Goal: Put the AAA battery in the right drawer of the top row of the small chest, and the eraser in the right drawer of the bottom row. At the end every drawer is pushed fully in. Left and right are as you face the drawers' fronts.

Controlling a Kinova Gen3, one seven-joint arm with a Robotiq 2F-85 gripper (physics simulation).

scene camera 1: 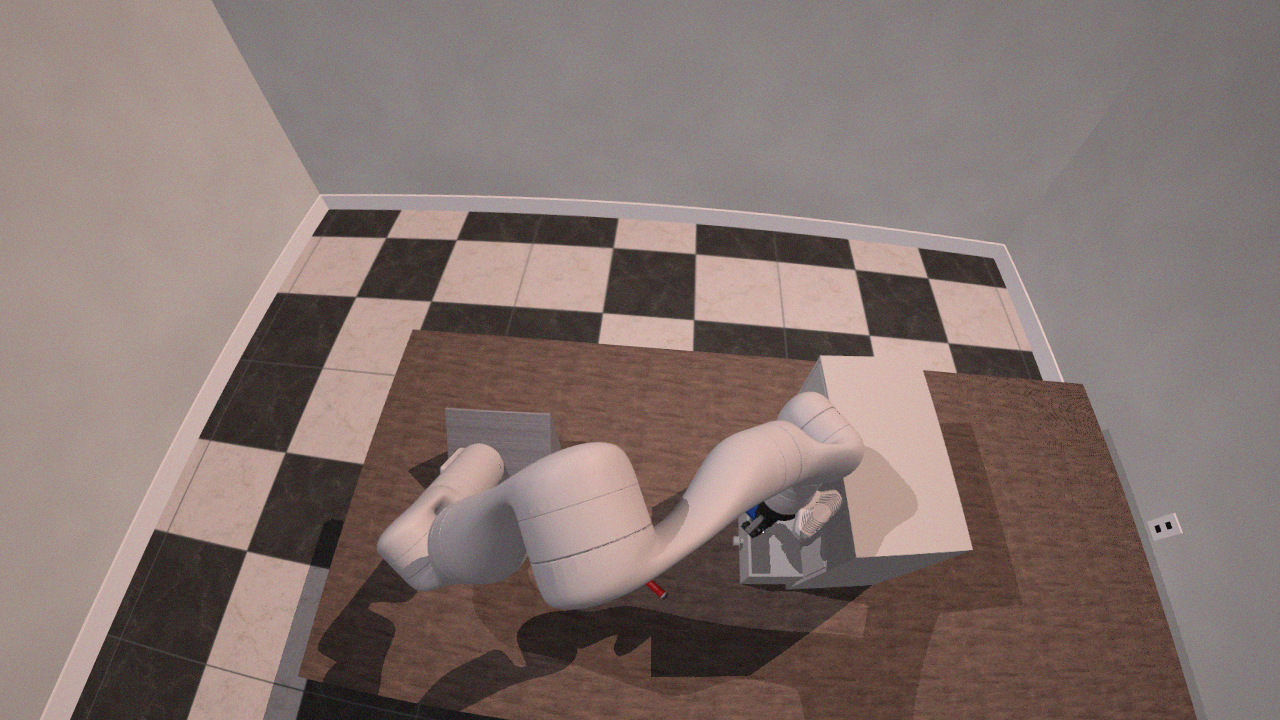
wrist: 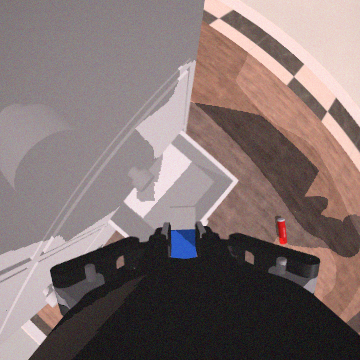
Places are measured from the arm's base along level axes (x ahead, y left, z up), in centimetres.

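Pixels of known places: gripper, fingertip midpoint: (scene camera 1: 763, 522) (wrist: 182, 231); arm's base, link origin: (scene camera 1: 481, 465).
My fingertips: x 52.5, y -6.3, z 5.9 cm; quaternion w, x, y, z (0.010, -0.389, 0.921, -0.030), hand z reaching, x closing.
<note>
Ahead of a thing's pixels: the offset from my fingertips to its top centre. "spot": to the spot under its first point. Level surfaces: height alone.
My gripper (scene camera 1: 756, 526) (wrist: 182, 231) is shut on the eraser, above the front part of the open drawer. The eraser @[dx -0.5, dy +0.5, dz +1.3 cm] (wrist: 183, 245) has a blue sleeve and a pale end that points down toward the drawer; a bit of blue @[spot: dx -2.3, dy +1.1, dz +1.3 cm] (scene camera 1: 752, 513) shows in the scene view. The open drawer @[dx +6.0, dy -0.9, dz -3.3 cm] (scene camera 1: 742, 568) (wrist: 192, 185) is the bottom row's right one, pulled out, and no object shows inside it. A red battery @[dx -17.2, dy -10.7, dz -12.8 cm] (scene camera 1: 657, 589) (wrist: 282, 231) lies on the table; its size type cannot be told. The small chest (scene camera 1: 895, 402) (wrist: 100, 60) is pale; its top right drawer looks shut.
A knob @[spot: dx +5.9, dy -1.3, dz +3.1 cm] (wrist: 141, 177) stands out from the chest front above the open drawer. The arm (scene camera 1: 581, 519) crosses over the table @[dz -14.2 cm] (scene camera 1: 626, 376) and hides part of it. A grey slanted block (scene camera 1: 505, 429) stands on the left part of the table.
</note>
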